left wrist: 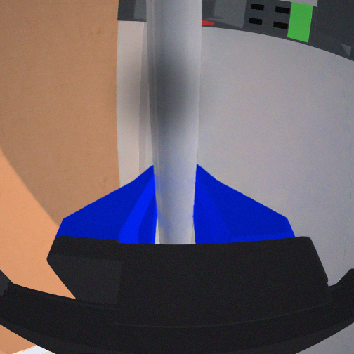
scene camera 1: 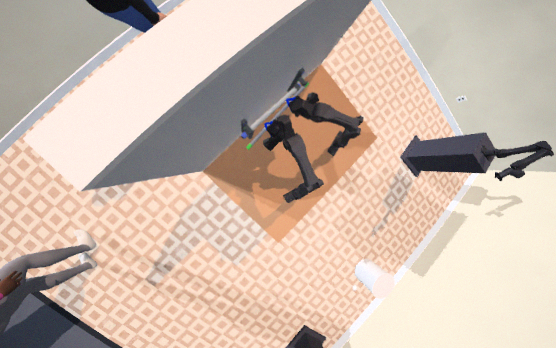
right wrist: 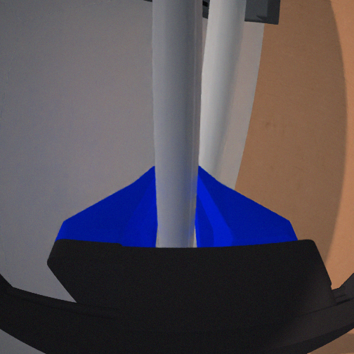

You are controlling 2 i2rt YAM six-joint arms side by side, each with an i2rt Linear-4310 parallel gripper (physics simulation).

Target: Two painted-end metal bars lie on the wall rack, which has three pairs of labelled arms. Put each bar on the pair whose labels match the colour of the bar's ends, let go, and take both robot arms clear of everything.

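Pixels of known places: left gripper, between the fingertips: (scene camera 1: 266,125); right gripper, between the fingertips: (scene camera 1: 287,101); left arm's base, origin of its link: (scene camera 1: 296,192); right arm's base, origin of its link: (scene camera 1: 336,143).
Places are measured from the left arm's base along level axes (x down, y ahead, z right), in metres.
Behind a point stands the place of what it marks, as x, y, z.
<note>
The green-ended bar (scene camera 1: 256,138) {-0.261, 0.465, -0.115} (left wrist: 175,100) (right wrist: 176,100) is held by both grippers, in front of the rack in scene camera 1. My left gripper (scene camera 1: 268,125) {-0.242, 0.510, -0.028} (left wrist: 174,173) is shut on it nearer its lower-left end. My right gripper (scene camera 1: 291,101) {-0.248, 0.580, 0.150} (right wrist: 176,174) is shut on it nearer its upper-right end. The other bar (scene camera 1: 270,111) {-0.180, 0.582, 0.049} (right wrist: 222,85), with a blue end at lower left, lies along the rack (scene camera 1: 298,80) {-0.297, 0.647, 0.240} (left wrist: 230,12) (right wrist: 270,11), beside the held bar. A green label (left wrist: 300,22) and part of a red one (left wrist: 207,23) show; which arms support the other bar is unclear.
The rack is on the large grey wall (scene camera 1: 200,107) {-0.768, 0.529, -0.267}. Both arms reach over the orange mat (scene camera 1: 279,227) {0.000, -0.170, -0.237}. A dark pedestal (scene camera 1: 447,154) with another arm, a white cylinder (scene camera 1: 370,275) and a person's legs (scene camera 1: 55,252) are farther off.
</note>
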